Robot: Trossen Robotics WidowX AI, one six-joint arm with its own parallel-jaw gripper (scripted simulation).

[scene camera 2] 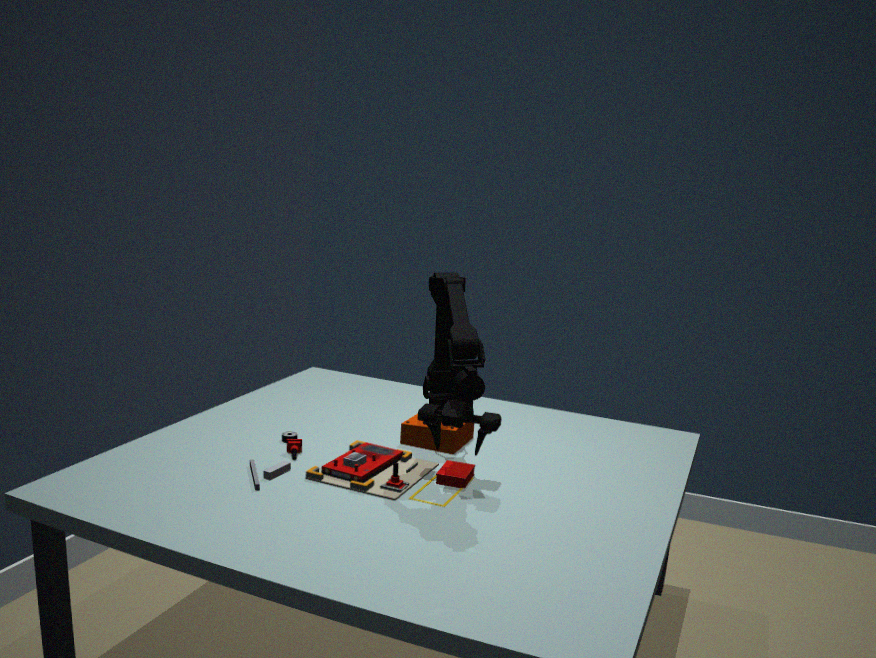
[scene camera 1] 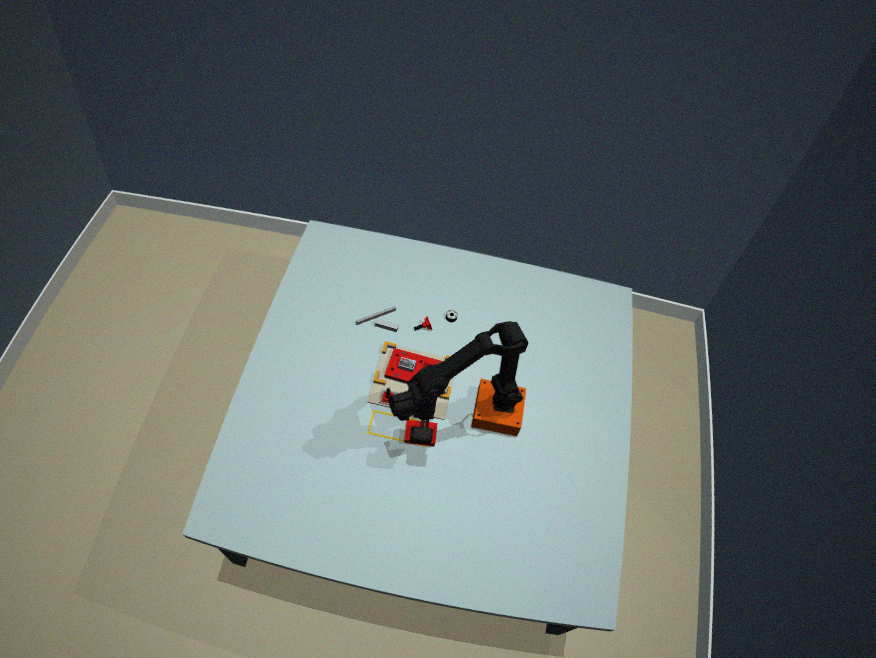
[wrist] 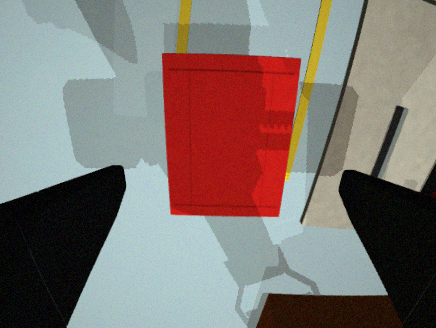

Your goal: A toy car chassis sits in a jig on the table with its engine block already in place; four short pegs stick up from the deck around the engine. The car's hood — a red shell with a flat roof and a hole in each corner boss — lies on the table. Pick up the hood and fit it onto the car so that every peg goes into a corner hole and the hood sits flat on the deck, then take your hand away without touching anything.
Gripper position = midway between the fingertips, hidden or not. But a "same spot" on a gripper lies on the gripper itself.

my gripper: scene camera 2; scene camera 1; wrist 234,178
same spot on my gripper: (scene camera 1: 421,434) = (scene camera 2: 493,416)
same spot on beige jig plate: (wrist: 376,129) = (scene camera 2: 414,471)
